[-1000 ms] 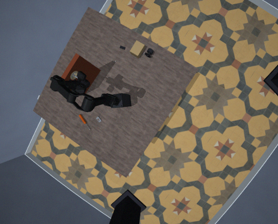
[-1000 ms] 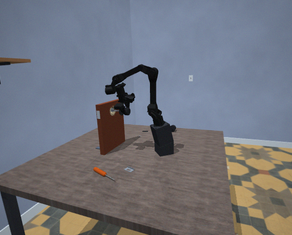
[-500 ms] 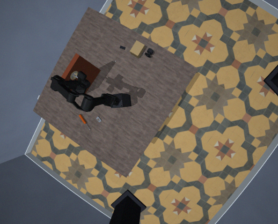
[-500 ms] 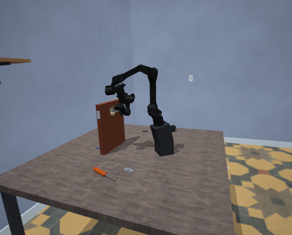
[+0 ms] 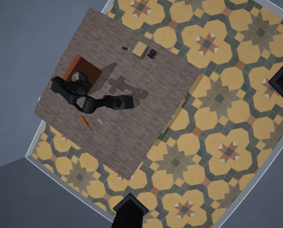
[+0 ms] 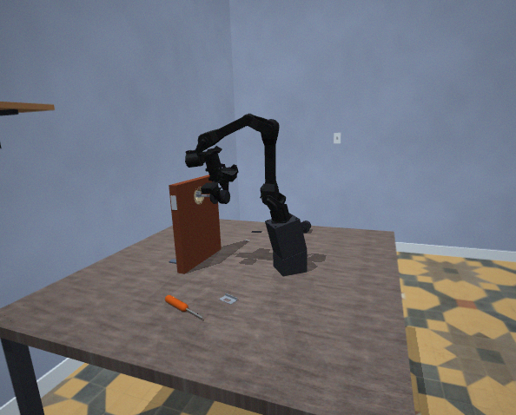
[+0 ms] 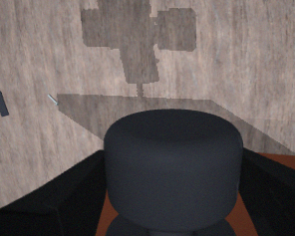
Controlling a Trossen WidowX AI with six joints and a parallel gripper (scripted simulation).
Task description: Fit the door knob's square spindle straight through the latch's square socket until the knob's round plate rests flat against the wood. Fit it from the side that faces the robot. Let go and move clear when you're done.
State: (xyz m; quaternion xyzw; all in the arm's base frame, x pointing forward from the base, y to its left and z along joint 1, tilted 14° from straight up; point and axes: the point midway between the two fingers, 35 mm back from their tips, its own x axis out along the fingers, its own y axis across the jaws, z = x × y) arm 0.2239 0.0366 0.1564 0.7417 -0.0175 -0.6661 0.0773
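The grey latch is 14 cm ahead of my hand, 3 cm below it and 1 cm to the left of it. The rest, counted from my hand: small metal plate: 33 cm below, 24 cm to the left, 19 cm behind; then orange screwdriver: 36 cm to the left, 32 cm below, 10 cm behind; then white latch plate: 16 cm to the left, 12 cm ahead, 3 cm below.
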